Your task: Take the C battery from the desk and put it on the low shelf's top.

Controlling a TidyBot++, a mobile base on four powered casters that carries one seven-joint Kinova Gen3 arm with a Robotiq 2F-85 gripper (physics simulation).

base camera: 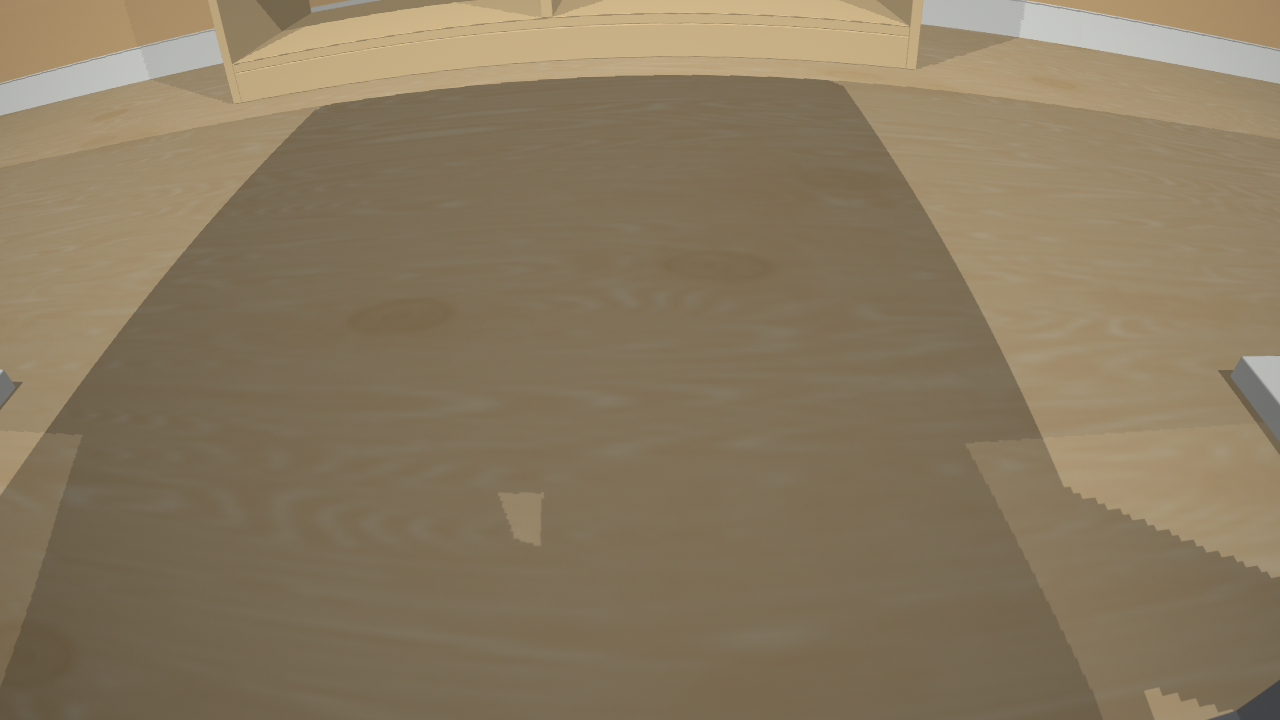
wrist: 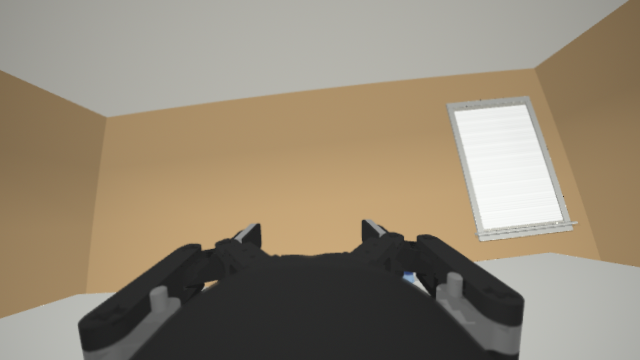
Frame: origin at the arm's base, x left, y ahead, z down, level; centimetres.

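Seen in the pictures: gripper, fingertip midpoint: (wrist: 311, 232).
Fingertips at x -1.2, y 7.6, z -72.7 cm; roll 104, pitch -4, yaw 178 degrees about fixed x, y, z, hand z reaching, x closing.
Observation:
A point is followed by its place in that frame.
The white desk top (wrist: 570, 300) {x -43.1, y 23.3, z -55.3 cm} spans the lower part of the wrist view on both sides of the gripper. A small blue thing (wrist: 409, 277) {x -22.7, y 39.2, z -56.7 cm}, probably the C battery, stands on it and shows in a gap beside the right finger linkage; the gripper hides most of it. My gripper (wrist: 311, 232) {x -1.2, y 7.6, z -72.7 cm} is open and empty, pointing over the desk towards the far wall. The low shelf (base camera: 572, 44) {x 7.9, y 125.5, z 36.9 cm} is at the top of the base view; its lower front board and bottom compartments show, and its top is out of view.
Grey-white desk feet (base camera: 1260, 380) (base camera: 5, 388) {x 62.8, y 49.8, z 38.7 cm} show at the right and left edges of the base view. The desk's shadow lies on the wooden floor (base camera: 626, 376) {x 0.8, y 49.3, z 39.7 cm} between them. A window (wrist: 510, 167) {x -188.5, y 153.0, z -98.9 cm} is in the far wall (wrist: 300, 165) {x 11.0, y 163.7, z -122.5 cm} at the right.

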